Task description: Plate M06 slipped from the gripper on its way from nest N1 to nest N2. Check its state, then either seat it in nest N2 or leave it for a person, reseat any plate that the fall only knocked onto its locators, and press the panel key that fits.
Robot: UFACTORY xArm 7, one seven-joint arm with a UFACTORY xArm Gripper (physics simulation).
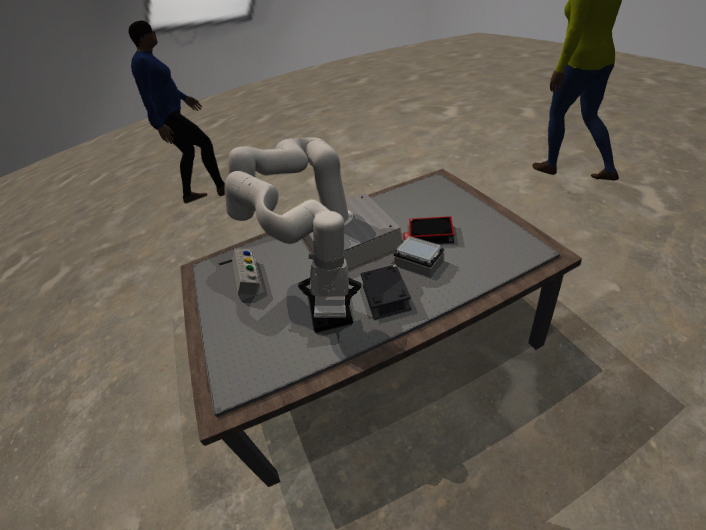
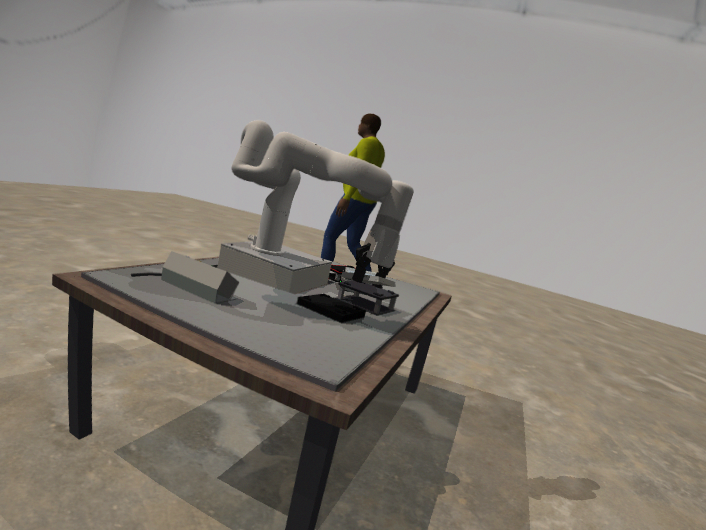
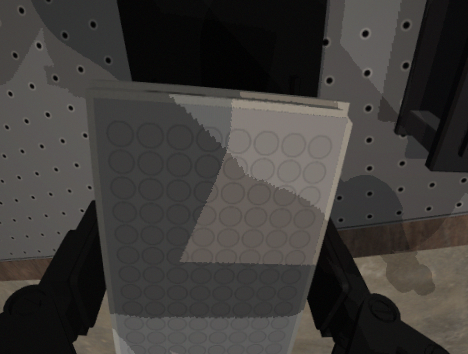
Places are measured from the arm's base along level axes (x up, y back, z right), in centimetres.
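Pixels of known places: gripper, fingertip midpoint: (image 1: 330,305) (image 2: 366,284) (image 3: 212,231); arm's base at its link origin: (image 2: 267,250).
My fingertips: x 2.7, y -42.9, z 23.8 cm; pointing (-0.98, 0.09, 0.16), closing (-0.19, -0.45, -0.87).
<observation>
Ahead of a thing's pixels: the offset from my fingertips to its middle. "pt": to the spot under its first point.
My gripper (image 1: 330,301) (image 2: 374,268) (image 3: 212,231) has its fingers at both long sides of a pale lidded well plate @(dy +0.0, dx +1.4, dz -0.3 cm) (image 1: 330,309) (image 3: 215,200) and holds it above the table. The plate looks unbroken from above; its label and underside are hidden. A low black nest @(dy +9.1, dx -9.5, dz -2.2 cm) (image 2: 330,307) (image 3: 225,40) lies below and behind it. A raised black stand on legs @(pt dy +1.6, dx -5.2, dz -19.5 cm) (image 1: 386,286) (image 2: 368,289) is beside it. Another light plate @(dy +9.6, dx -4.1, dz -37.9 cm) (image 1: 419,249) sits on a grey block nest @(pt dy +3.3, dx -5.8, dz -35.1 cm) (image 1: 423,264). The key panel @(dy +43.0, dx -6.7, dz +16.2 cm) (image 1: 246,276) (image 2: 195,278) carries blue, yellow, green and grey keys. Nest labels are unreadable.
A red-rimmed black tray @(dy +20.2, dx -8.6, dz -51.5 cm) (image 1: 431,227) stands behind the grey nest. The arm's base box (image 1: 373,246) (image 2: 273,268) is at the table's back. A person in blue (image 1: 153,85) and one in yellow-green (image 1: 593,45) (image 2: 369,154) are on the floor beyond the table.
</observation>
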